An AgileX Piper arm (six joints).
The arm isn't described. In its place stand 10 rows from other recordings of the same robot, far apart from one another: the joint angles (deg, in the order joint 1, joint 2, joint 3, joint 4, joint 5, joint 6), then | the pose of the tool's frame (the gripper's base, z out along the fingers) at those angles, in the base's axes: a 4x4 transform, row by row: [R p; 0 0 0 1], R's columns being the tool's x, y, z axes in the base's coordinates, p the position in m.
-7.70, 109.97, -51.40, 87.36, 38.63, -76.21 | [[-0.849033, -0.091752, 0.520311, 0.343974], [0.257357, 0.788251, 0.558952, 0.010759], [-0.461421, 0.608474, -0.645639, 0.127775], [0, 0, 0, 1]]
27.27, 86.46, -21.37, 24.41, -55.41, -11.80 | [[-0.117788, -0.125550, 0.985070, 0.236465], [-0.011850, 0.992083, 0.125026, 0.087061], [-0.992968, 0.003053, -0.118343, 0.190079], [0, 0, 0, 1]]
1.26, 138.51, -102.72, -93.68, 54.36, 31.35 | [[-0.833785, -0.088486, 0.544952, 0.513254], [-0.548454, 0.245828, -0.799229, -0.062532], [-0.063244, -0.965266, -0.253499, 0.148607], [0, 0, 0, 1]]
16.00, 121.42, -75.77, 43.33, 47.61, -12.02 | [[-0.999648, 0.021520, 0.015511, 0.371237], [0.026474, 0.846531, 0.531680, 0.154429], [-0.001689, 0.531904, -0.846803, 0.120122], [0, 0, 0, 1]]
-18.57, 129.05, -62.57, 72.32, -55.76, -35.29 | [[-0.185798, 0.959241, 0.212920, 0.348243], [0.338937, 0.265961, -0.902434, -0.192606], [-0.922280, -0.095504, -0.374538, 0.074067], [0, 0, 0, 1]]
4.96, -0.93, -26.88, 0.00, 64.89, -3.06 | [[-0.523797, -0.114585, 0.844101, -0.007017], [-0.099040, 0.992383, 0.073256, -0.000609], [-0.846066, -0.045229, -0.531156, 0.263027], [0, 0, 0, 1]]
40.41, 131.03, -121.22, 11.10, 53.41, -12.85 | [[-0.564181, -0.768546, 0.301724, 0.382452], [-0.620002, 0.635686, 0.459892, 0.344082], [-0.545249, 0.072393, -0.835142, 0.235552], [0, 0, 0, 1]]
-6.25, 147.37, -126.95, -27.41, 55.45, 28.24 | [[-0.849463, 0.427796, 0.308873, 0.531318], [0.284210, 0.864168, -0.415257, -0.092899], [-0.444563, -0.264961, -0.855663, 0.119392], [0, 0, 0, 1]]
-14.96, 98.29, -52.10, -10.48, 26.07, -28.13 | [[-0.879683, -0.313698, 0.357422, 0.305060], [-0.393963, 0.901677, -0.178244, -0.089042], [-0.266365, -0.297609, -0.916776, 0.164854], [0, 0, 0, 1]]
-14.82, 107.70, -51.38, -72.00, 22.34, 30.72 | [[-0.902581, -0.206661, 0.377676, 0.321014], [-0.380155, 0.794313, -0.473865, -0.118964], [-0.202064, -0.571277, -0.795495, 0.125884], [0, 0, 0, 1]]
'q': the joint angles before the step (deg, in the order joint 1, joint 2, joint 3, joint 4, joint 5, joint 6). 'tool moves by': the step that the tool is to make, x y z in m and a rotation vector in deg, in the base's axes. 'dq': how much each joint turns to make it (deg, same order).
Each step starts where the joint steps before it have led.
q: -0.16, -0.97, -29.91, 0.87, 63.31, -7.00
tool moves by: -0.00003, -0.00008, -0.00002, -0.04, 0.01, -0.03
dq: 0.01, -0.01, 0.00, -0.06, 0.02, 0.01
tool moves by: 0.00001, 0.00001, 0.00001, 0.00, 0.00, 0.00
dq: -0.01, 0.00, 0.00, 0.01, 0.00, -0.01
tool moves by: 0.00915, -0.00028, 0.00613, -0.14, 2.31, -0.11
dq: -0.01, 3.87, -1.02, -0.18, -0.55, -0.01
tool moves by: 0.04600, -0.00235, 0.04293, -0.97, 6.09, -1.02
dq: 0.01, 17.87, -9.02, -1.59, -2.77, 0.50
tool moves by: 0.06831, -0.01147, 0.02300, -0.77, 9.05, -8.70
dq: 0.00, 19.54, -9.04, -8.30, -0.73, 9.34
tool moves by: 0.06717, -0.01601, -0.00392, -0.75, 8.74, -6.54
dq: -3.74, 16.84, -7.11, -3.13, -0.51, 3.21
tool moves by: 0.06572, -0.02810, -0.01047, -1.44, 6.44, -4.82
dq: -4.77, 15.89, -9.23, -2.21, -0.40, 0.15
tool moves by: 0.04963, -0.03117, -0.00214, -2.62, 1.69, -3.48
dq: -3.68, 11.55, -10.24, -2.89, -0.13, 0.00
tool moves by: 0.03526, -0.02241, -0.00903, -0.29, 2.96, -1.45
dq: -2.25, 8.90, -8.40, -0.20, 1.99, -1.62
